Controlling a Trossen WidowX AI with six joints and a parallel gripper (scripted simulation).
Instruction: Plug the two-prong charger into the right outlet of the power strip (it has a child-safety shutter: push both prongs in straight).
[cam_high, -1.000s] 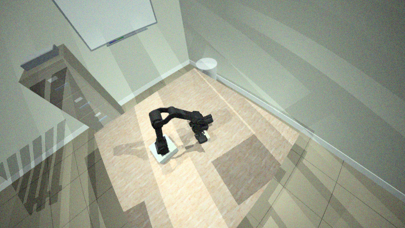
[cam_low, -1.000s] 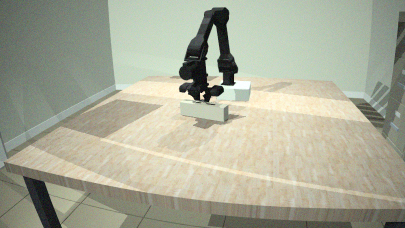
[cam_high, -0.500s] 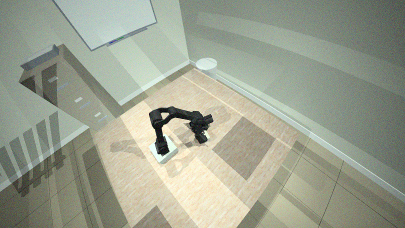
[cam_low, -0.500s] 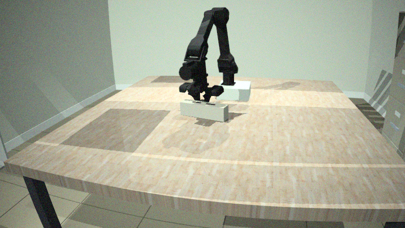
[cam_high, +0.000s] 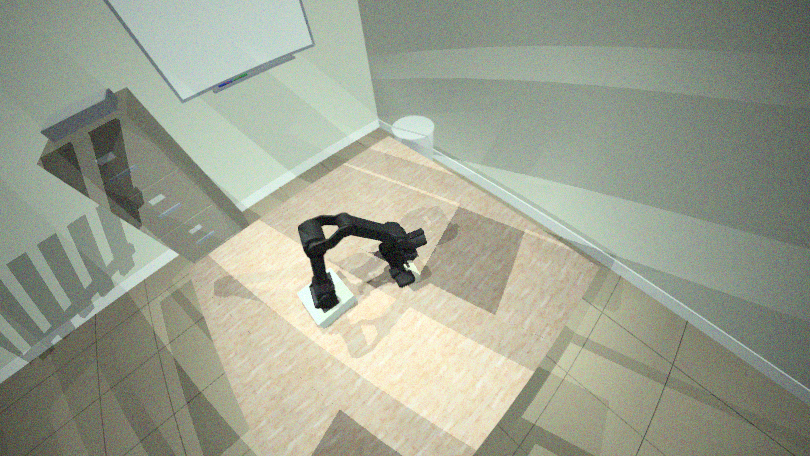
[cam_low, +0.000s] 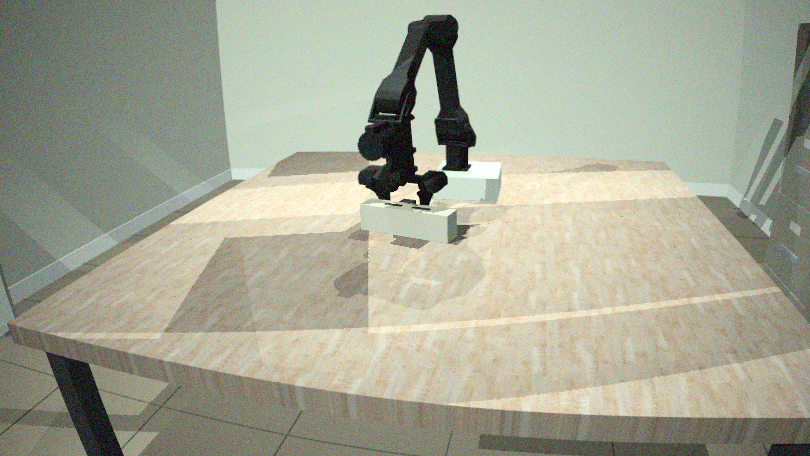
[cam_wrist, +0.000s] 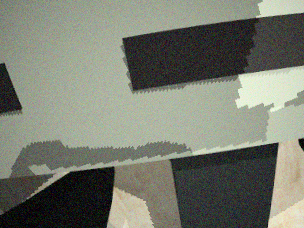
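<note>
Now: gripper tip 20 mm short of the charger and 10 mm below it.
</note>
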